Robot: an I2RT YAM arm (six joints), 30 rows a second.
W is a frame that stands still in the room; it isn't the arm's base.
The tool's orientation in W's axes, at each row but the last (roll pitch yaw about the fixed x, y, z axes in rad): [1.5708 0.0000 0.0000]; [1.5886 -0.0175 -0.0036]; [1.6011 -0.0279 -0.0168]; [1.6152 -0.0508 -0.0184]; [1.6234 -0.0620 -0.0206]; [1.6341 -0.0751 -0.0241]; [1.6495 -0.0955 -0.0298]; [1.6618 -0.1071 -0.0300]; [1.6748 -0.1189 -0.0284]
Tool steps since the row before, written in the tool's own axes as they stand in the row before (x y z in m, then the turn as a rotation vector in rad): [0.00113 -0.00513 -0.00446 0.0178 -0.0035 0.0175]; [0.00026 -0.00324 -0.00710 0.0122 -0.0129 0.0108]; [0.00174 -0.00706 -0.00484 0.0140 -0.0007 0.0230]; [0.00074 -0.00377 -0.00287 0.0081 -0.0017 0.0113]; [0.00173 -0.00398 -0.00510 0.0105 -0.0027 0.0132]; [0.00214 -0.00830 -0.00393 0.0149 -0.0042 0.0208]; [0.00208 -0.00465 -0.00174 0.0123 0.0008 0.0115]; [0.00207 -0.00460 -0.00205 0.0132 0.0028 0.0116]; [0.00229 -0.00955 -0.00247 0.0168 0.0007 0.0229]
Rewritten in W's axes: [0.00113 0.00446 -0.00513 0.0178 -0.0175 -0.0035]; [0.00034 0.00716 -0.00311 0.0124 -0.0106 -0.0129]; [0.00202 0.00502 -0.00686 0.0136 -0.0232 -0.0010]; [0.00098 0.00302 -0.00360 0.0080 -0.0114 -0.0018]; [0.00207 0.00526 -0.00359 0.0104 -0.0133 -0.0027]; [0.00284 0.00438 -0.00785 0.0148 -0.0209 -0.0044]; [0.00256 0.00202 -0.00428 0.0119 -0.0119 0.0011]; [0.00260 0.00238 -0.00415 0.0126 -0.0122 0.0031]; [0.00347 0.00335 -0.00891 0.0162 -0.0233 0.0003]
